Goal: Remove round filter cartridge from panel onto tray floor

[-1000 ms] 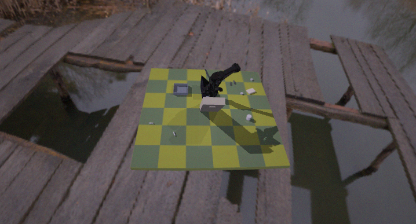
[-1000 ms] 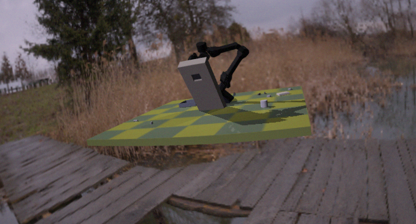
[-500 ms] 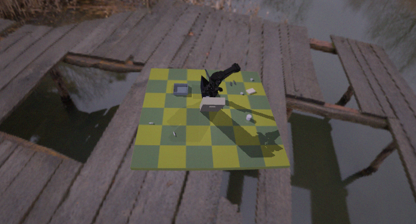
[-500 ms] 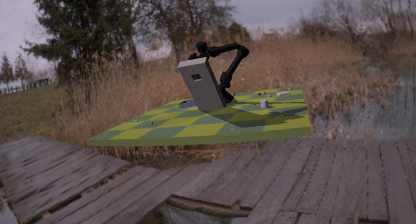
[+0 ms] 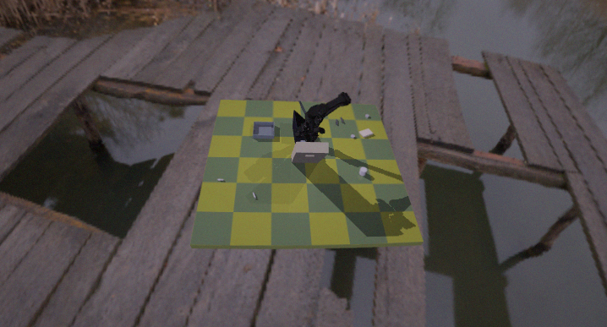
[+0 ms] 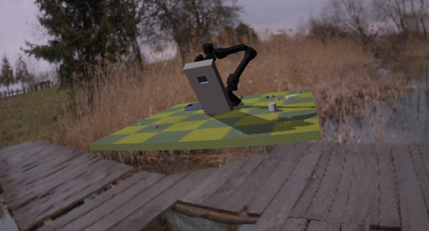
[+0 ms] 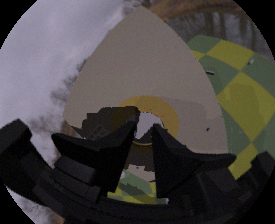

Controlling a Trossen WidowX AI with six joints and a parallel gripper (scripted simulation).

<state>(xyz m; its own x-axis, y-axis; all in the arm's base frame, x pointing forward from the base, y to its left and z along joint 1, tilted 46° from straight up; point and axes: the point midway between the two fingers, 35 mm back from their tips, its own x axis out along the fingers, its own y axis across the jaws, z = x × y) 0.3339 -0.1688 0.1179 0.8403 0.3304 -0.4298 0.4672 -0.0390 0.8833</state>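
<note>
My gripper tip is 1 cm short of the filter cartridge and 1 cm above it. Round my gripper tip: grey tray: 46 cm behind, 24 cm to the right, 26 cm below; flat white block: 39 cm behind, 52 cm to the left, 26 cm below.
</note>
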